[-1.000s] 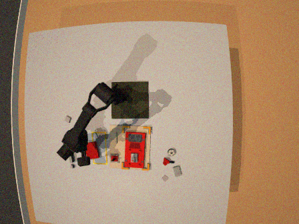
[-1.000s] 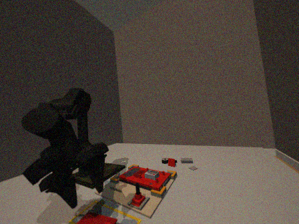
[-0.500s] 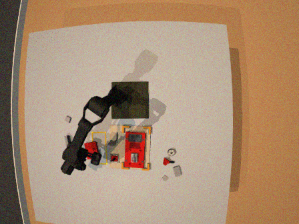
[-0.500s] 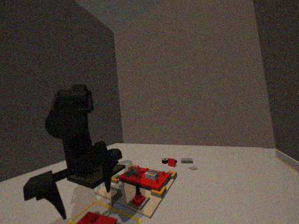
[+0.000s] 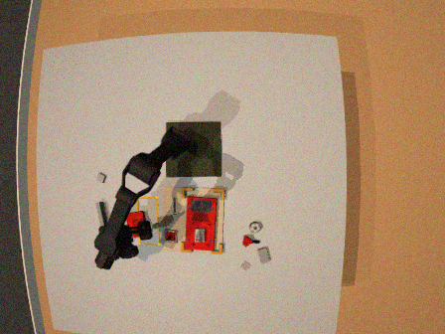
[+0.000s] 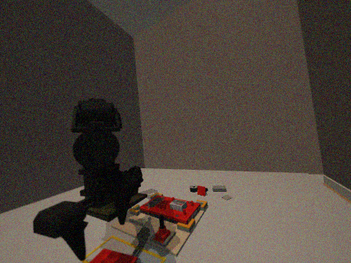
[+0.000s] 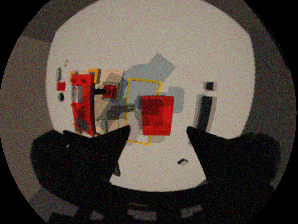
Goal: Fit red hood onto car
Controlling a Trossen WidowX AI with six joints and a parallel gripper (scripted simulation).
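My gripper tip is 6 cm above the red hood. Also, from my gripper tip: long grey bar (1 cm behind, 14 cm to the right, 6 cm below); grey engine block (4 cm ahead, 25 cm to the left, 6 cm below).
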